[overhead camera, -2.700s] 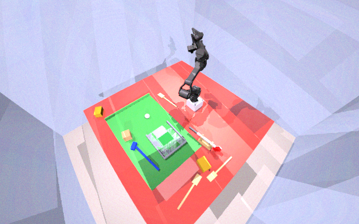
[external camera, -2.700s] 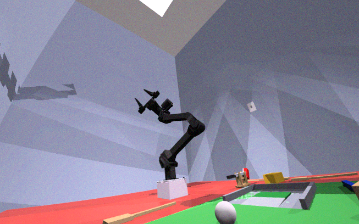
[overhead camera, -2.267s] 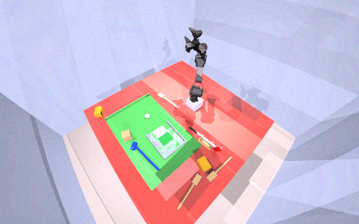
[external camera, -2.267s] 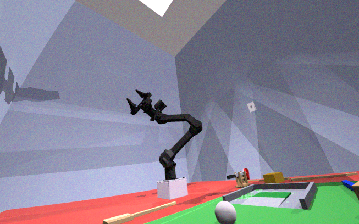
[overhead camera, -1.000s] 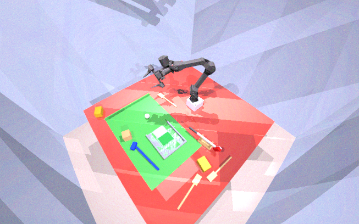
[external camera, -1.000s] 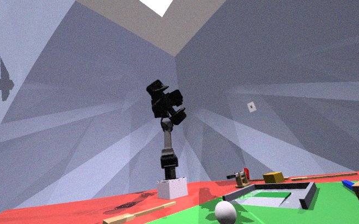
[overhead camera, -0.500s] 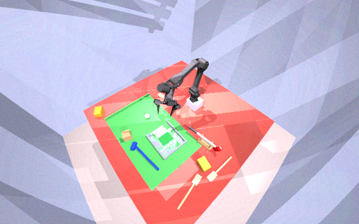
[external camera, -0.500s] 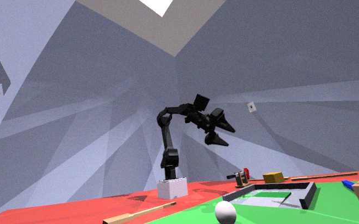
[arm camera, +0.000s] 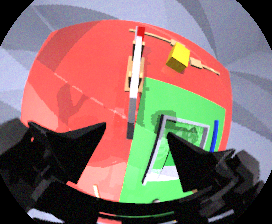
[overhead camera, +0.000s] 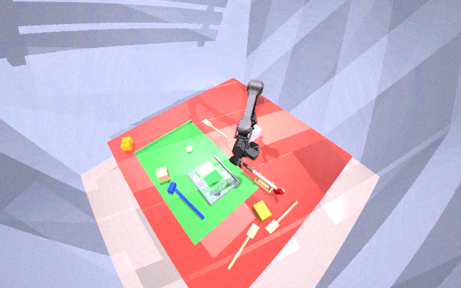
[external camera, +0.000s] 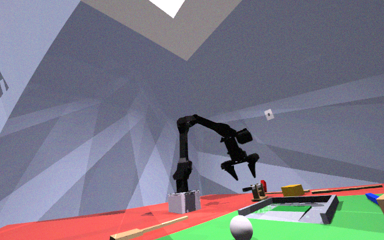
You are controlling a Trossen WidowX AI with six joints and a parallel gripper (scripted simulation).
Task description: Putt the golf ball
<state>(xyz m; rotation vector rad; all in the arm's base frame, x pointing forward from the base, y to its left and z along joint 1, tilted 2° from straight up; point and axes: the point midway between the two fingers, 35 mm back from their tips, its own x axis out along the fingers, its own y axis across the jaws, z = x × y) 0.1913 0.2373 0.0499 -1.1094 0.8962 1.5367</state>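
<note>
My gripper tip is now 120 mm to the right of the red putter, 50 mm past it and 50 mm above it. From my gripper tip the other things lie so: green mat: 290 mm ahead, 180 mm to the right, 110 mm below; then blue putter: 400 mm ahead, 90 mm below, 10 mm to the right; then wooden stand: 130 mm to the left, 70 mm below, 50 mm behind.
</note>
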